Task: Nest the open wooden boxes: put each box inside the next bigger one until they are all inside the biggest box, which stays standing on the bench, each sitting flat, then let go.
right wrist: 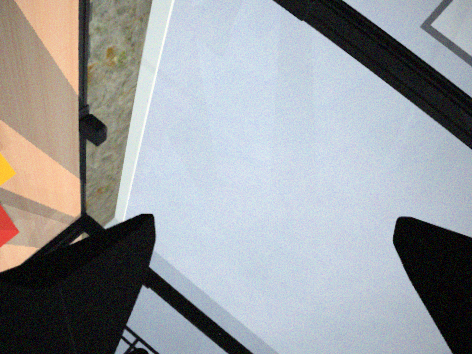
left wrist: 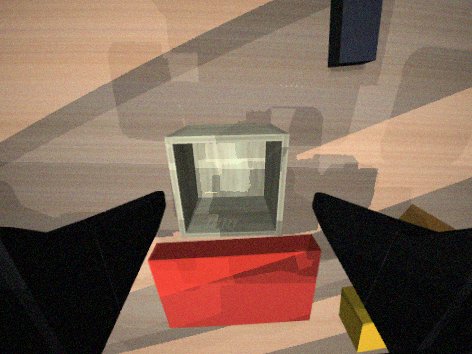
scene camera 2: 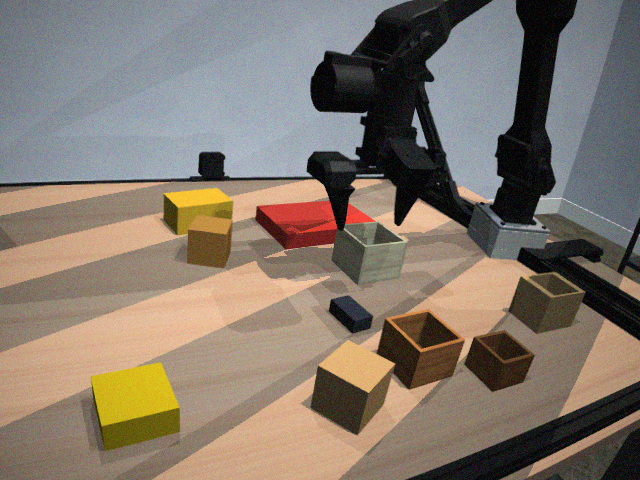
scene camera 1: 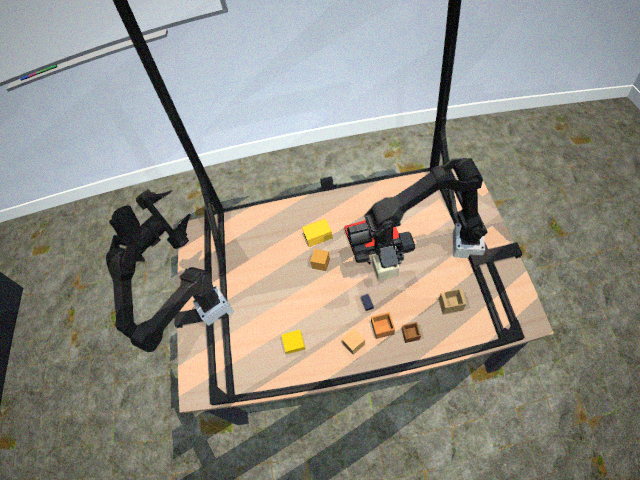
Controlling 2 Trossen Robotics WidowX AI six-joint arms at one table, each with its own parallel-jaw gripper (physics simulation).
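Places are measured from the left arm's base along level axes (x ahead, y right, z down), in centimetres.
Pixels of known places: left gripper, fingertip midpoint: (left wrist: pixel 240 199) (scene camera 2: pixel 369 227); right gripper, fingertip midpoint: (right wrist: pixel 275 228) (scene camera 1: pixel 180 202); left arm's base, link origin: (scene camera 2: pixel 512 215) (scene camera 1: pixel 470 236); right arm's base, link origin: (scene camera 1: pixel 209 301).
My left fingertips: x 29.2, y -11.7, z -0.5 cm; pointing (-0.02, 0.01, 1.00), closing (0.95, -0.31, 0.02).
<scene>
Ahead of a thing's pixels: the offset from my left fingertips to its top centre.
The pale grey-green open box @(dx -0.7, dy +0.2, dz +1.0 cm) (scene camera 1: pixel 387 273) (scene camera 2: pixel 381 263) (left wrist: pixel 227 130) stands upright on the bench. My left gripper (scene camera 1: pixel 385 248) (scene camera 2: pixel 370 225) (left wrist: pixel 240 199) is open above it; in the left wrist view the fingertips are either side of the box, with gaps. The orange-brown box @(dx -1.4, dy -20.8, dz +2.0 cm) (scene camera 1: pixel 383 333) (scene camera 2: pixel 436 361) and the smaller dark brown box @(dx -10.3, dy -22.2, dz +2.9 cm) (scene camera 1: pixel 412 338) (scene camera 2: pixel 499 370) stand upright side by side, apart. The olive-tan box @(dx -23.0, dy -11.2, dz +1.2 cm) (scene camera 1: pixel 453 308) (scene camera 2: pixel 557 312) stands upright at the right. No box is inside another. My right gripper (scene camera 1: pixel 179 204) (right wrist: pixel 275 228) is open and empty, raised beyond the bench's left edge.
A red slab @(dx +4.7, dy +13.4, dz +4.2 cm) (scene camera 2: pixel 297 224) (left wrist: pixel 240 295) lies behind the grey-green box. A navy block @(dx +4.2, dy -12.7, dz +5.0 cm) (scene camera 1: pixel 367 302) (scene camera 2: pixel 351 313) (left wrist: pixel 356 32) lies in front. A tan cube @(dx +7.0, dy -26.8, dz +1.7 cm) (scene camera 1: pixel 353 341) (scene camera 2: pixel 354 384), an orange cube @(dx +21.3, dy +0.8, dz +1.7 cm) (scene camera 1: pixel 319 259) (scene camera 2: pixel 209 241) and yellow blocks (scene camera 1: pixel 293 341) (scene camera 2: pixel 197 209) stand farther left.
</scene>
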